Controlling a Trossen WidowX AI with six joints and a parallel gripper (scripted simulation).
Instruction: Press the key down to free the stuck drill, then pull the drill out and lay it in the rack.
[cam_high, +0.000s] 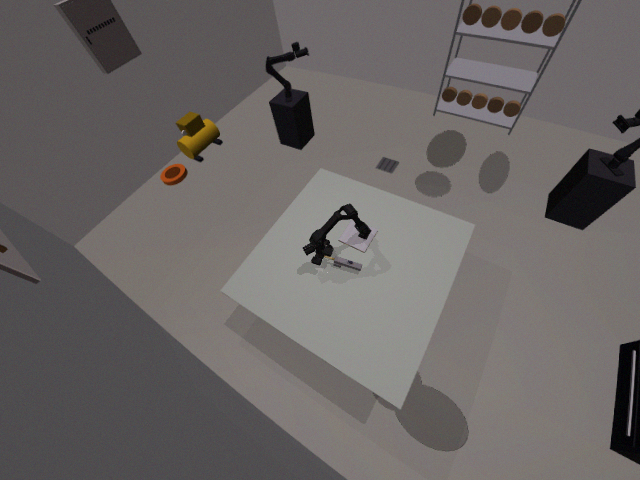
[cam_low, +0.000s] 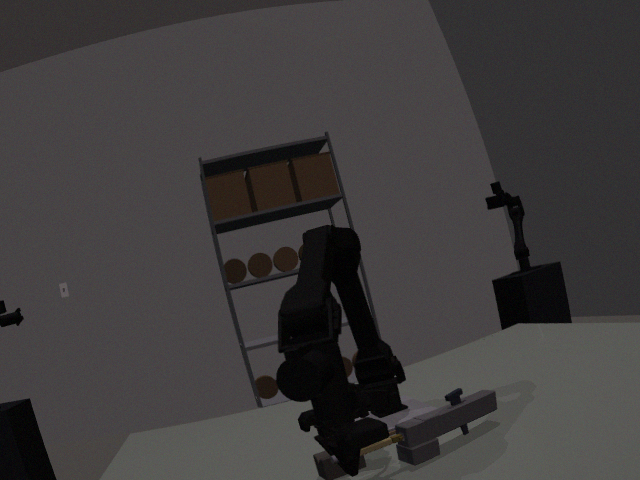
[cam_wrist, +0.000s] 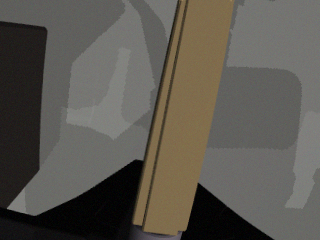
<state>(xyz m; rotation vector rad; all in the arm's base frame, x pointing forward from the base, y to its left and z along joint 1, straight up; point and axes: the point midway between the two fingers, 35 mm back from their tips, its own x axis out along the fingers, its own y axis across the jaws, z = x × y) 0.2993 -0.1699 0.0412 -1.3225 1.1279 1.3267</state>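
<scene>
Now: the drill 10 mm behind my gripper tip, 40 mm to the left of it and 30 mm above it. From my gripper tip the other things lie so: dark grey rack 80 mm behind; then dark t-shaped piece 30 mm behind, 200 mm to the left, 30 mm above; then grey housing block 30 mm behind, 180 mm to the left, 20 mm above.
</scene>
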